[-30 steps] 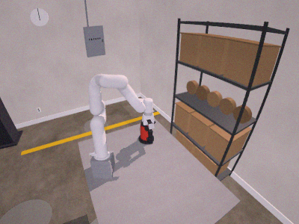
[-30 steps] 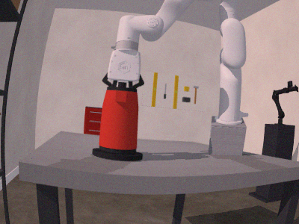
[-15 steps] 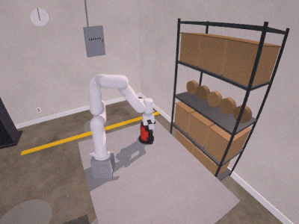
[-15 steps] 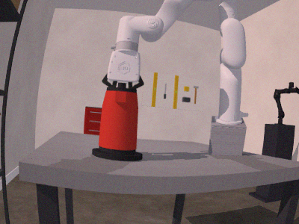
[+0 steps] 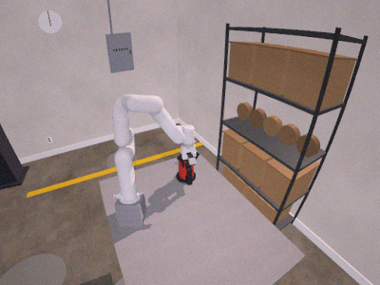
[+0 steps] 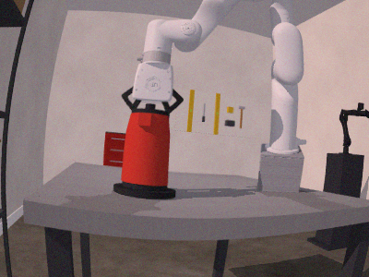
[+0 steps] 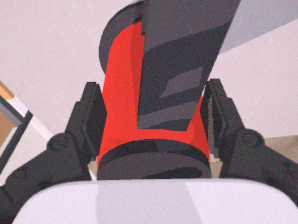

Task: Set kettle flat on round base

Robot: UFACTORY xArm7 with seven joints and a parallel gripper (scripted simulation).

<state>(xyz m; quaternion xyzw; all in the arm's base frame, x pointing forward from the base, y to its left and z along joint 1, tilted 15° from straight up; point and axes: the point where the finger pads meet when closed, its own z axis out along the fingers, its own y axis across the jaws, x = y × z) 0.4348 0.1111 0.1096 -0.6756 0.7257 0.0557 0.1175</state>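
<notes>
The red kettle lies 6 cm below my hand and 2 cm to the left of it. Round my hand: black round base (16 cm below, 6 cm to the left).
</notes>
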